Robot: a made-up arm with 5 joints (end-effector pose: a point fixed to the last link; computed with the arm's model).
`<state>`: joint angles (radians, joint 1 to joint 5).
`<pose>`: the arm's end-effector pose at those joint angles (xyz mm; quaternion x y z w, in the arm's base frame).
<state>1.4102 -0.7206 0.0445 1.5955 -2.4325</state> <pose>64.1 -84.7 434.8 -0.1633 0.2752 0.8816 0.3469</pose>
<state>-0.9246 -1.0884 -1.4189 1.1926 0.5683</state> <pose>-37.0 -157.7 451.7 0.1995 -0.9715 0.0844 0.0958</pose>
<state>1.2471 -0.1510 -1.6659 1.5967 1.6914</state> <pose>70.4 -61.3 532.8 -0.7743 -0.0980 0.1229 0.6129</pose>
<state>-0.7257 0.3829 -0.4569 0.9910 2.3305</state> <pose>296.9 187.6 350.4 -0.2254 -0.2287 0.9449 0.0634</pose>
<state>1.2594 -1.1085 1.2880 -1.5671 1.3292</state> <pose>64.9 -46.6 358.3 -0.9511 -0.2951 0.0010 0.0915</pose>
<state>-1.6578 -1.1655 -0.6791 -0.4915 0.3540</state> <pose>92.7 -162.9 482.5 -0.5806 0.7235 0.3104 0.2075</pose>
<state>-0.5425 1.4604 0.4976 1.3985 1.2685</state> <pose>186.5 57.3 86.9 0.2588 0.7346 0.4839 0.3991</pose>
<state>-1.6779 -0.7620 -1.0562 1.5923 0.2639</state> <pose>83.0 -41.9 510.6 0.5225 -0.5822 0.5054 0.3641</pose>
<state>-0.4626 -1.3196 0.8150 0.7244 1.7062</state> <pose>103.8 4.1 366.6 -0.3518 -0.5170 0.6808 0.3815</pose>
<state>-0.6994 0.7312 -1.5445 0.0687 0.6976</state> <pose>304.7 183.9 447.3 0.0231 -0.9156 0.2506 0.3136</pose>
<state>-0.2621 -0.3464 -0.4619 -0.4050 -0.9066</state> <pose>188.0 18.7 533.1 0.5627 -0.8073 -0.0604 0.1672</pose>
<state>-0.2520 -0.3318 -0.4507 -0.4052 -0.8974</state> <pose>193.9 19.0 530.8 0.5535 -0.8108 -0.0648 0.1790</pose>
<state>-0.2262 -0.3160 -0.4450 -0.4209 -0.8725</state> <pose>199.3 16.8 529.0 0.5325 -0.8241 -0.0658 0.1817</pose>
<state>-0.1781 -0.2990 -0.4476 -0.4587 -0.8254</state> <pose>203.3 10.9 528.2 0.4938 -0.8504 -0.0620 0.1708</pose>
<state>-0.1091 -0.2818 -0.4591 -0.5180 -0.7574</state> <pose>205.3 1.4 528.5 0.4364 -0.8862 -0.0530 0.1460</pose>
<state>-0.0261 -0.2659 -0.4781 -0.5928 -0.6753</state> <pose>204.6 -10.2 529.7 0.3638 -0.9241 -0.0399 0.1097</pose>
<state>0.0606 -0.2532 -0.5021 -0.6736 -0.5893</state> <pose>200.8 -22.2 531.4 0.2840 -0.9562 -0.0243 0.0666</pose>
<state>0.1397 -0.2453 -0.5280 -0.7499 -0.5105</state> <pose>194.7 -32.3 533.4 0.2081 -0.9778 -0.0081 0.0224</pose>
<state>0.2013 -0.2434 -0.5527 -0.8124 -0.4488</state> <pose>187.4 -39.3 535.4 -0.1475 0.9889 -0.0065 0.0177</pose>
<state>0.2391 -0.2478 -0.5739 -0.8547 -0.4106</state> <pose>180.1 -42.5 537.4 -0.1097 0.9926 -0.0181 0.0496</pose>
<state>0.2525 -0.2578 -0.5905 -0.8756 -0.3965</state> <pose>173.5 -42.5 539.4 -0.0959 0.9924 -0.0261 0.0719</pose>
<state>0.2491 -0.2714 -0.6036 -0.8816 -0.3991</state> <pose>167.5 -40.5 541.3 -0.0987 0.9908 -0.0317 0.0872</pose>
